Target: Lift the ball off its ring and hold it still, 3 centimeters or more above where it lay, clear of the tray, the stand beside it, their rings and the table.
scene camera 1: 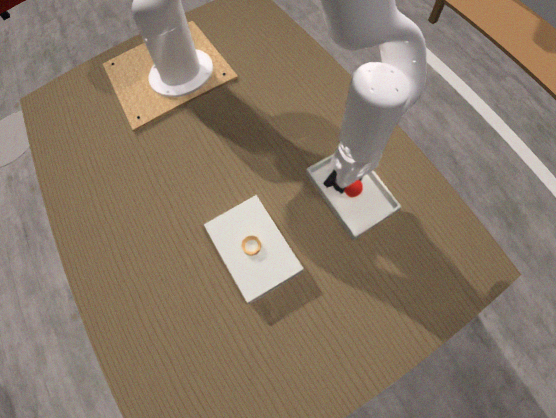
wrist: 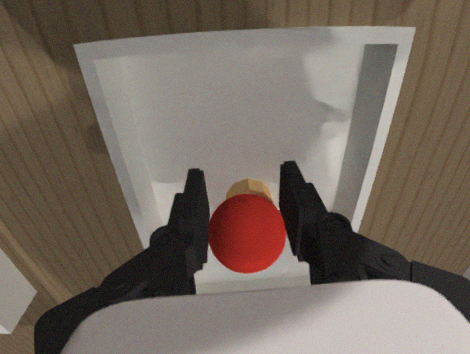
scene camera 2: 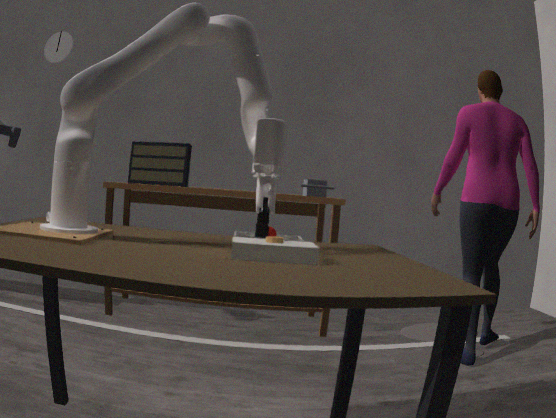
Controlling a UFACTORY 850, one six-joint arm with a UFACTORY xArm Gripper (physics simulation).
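The red ball (scene camera 1: pixel 353 188) (scene camera 2: pixel 272 231) (wrist: pixel 247 233) sits low in the white tray (scene camera 1: pixel 359 217) (wrist: pixel 225 100). In the wrist view its light wooden ring (wrist: pixel 249 187) shows just behind it; the contact between ball and ring is hidden. My gripper (scene camera 1: pixel 350 185) (scene camera 2: pixel 265 234) (wrist: pixel 243 187) reaches down into the tray and is shut on the ball, with one black finger against each side. The white stand (scene camera 1: pixel 270 275) (scene camera 2: pixel 275 253) (wrist: pixel 12 295) is beside the tray, with an empty orange ring (scene camera 1: pixel 243 246) (scene camera 2: pixel 274 240) on top.
The tray's raised walls surround the fingers and ball. The arm's base stands on a wooden board (scene camera 1: pixel 122 95) (scene camera 2: pixel 25 230) at the back of the brown table (scene camera 1: pixel 150 250) (scene camera 2: pixel 200 272). A person (scene camera 2: pixel 492 155) stands beyond the table at the right in scene camera 2.
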